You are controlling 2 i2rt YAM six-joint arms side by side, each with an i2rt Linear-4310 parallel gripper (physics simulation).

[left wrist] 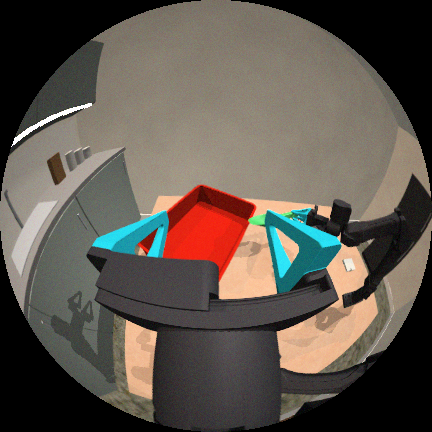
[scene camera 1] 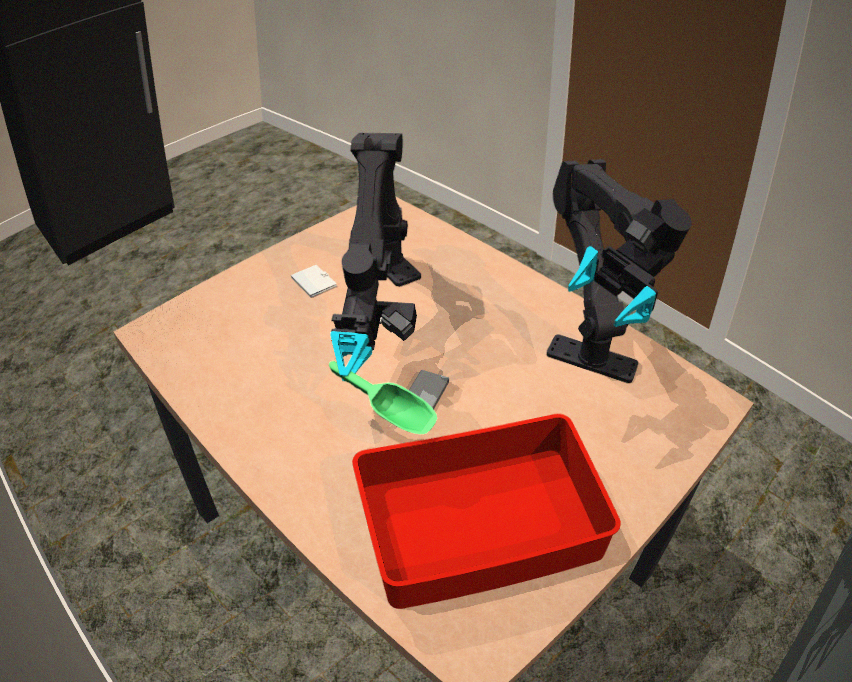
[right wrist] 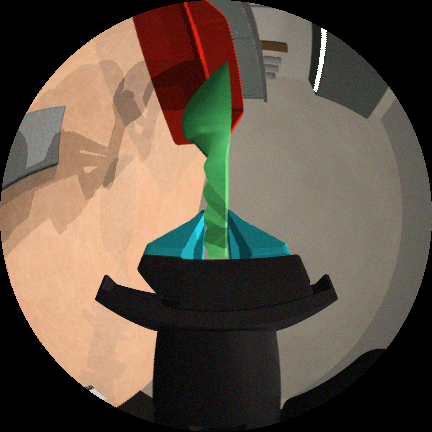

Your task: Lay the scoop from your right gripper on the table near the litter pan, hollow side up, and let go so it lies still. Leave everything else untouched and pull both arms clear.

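Pixels of known places: left gripper, fingertip midpoint: [left wrist: 216,215] [scene camera 1: 591,305]; right gripper, fingertip midpoint: [left wrist: 290,213] [scene camera 1: 344,378] [right wrist: 215,215]; left arm's base, origin of the base link: [scene camera 1: 592,360]; right arm's base, origin of the base link: [left wrist: 352,297].
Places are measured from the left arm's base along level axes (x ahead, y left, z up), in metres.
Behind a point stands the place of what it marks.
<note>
The green scoop [scene camera 1: 402,407] @(z 0.104, x 0.386, y -0.250 m) [left wrist: 259,220] @(z 0.107, x 0.421, y -0.229 m) [right wrist: 217,115] @(z 0.135, x 0.374, y -0.275 m) is held by its handle in my right gripper [scene camera 1: 346,371] @(z 0.132, x 0.395, y -0.359 m) [right wrist: 215,215] @(z 0.132, x 0.395, y -0.359 m), which is shut on it. The scoop is above the table [scene camera 1: 248,398] @(z 0.000, x 0.425, y -0.585 m), hollow side up in scene camera 1, with its tip close to the near left corner of the red litter pan [scene camera 1: 483,512] @(z 0.002, x 0.463, y -0.056 m) [left wrist: 205,235] @(z 0.002, x 0.494, y -0.061 m) [right wrist: 160,75] @(z 0.021, x 0.411, y -0.158 m) in that picture's upper left. My left gripper [scene camera 1: 605,292] @(z 0.344, x 0.271, y 0.020 m) [left wrist: 216,215] @(z 0.344, x 0.271, y 0.020 m) is open and empty, raised over the table at the right of scene camera 1, well apart from the scoop.
A grey flat block [scene camera 1: 430,388] @(z 0.015, x 0.242, y -0.267 m) [right wrist: 42,142] lies on the table beside the scoop's bowl, partly hidden by it in scene camera 1. A white notepad [scene camera 1: 313,280] @(z 0.009, x 0.039, y -0.677 m) [left wrist: 349,264] @(z 0.009, x 0.031, y -0.678 m) lies near the right arm. The left arm's base plate [scene camera 1: 564,350] @(z 0.010, x 0.010, y -0.065 m) is beyond the pan.
</note>
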